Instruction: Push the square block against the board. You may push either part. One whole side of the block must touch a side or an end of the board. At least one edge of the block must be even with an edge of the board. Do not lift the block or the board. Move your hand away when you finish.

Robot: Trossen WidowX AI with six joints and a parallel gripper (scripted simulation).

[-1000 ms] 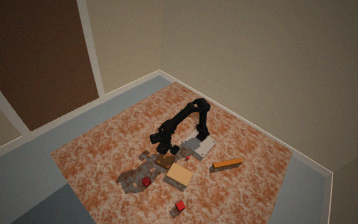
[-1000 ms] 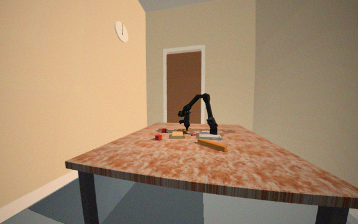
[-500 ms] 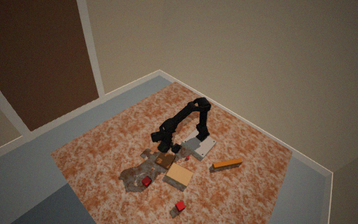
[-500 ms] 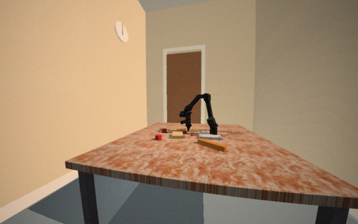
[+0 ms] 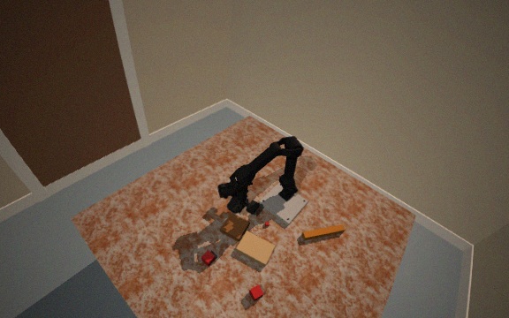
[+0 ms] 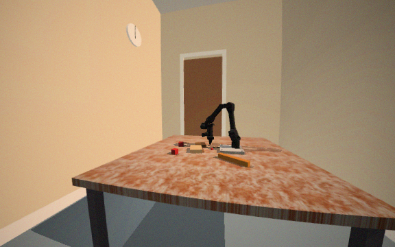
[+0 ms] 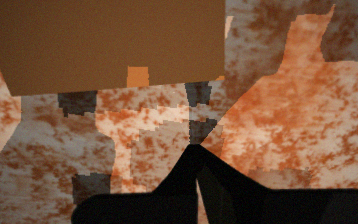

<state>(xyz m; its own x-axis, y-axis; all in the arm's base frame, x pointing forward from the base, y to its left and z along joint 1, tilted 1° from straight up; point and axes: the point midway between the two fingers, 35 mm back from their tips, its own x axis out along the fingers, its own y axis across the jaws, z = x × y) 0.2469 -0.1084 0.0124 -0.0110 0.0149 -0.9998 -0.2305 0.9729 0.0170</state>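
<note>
Now: gripper tip 90 mm short of the square block, 60 mm to the right of it and 10 mm below it. Also, from my gripper tip: long orange board (380 mm to the left, 210 mm behind, 10 mm above); then tan board (210 mm to the left, 90 mm ahead, 10 mm above); then tiny red piece (150 mm to the left, 40 mm behind).
</note>
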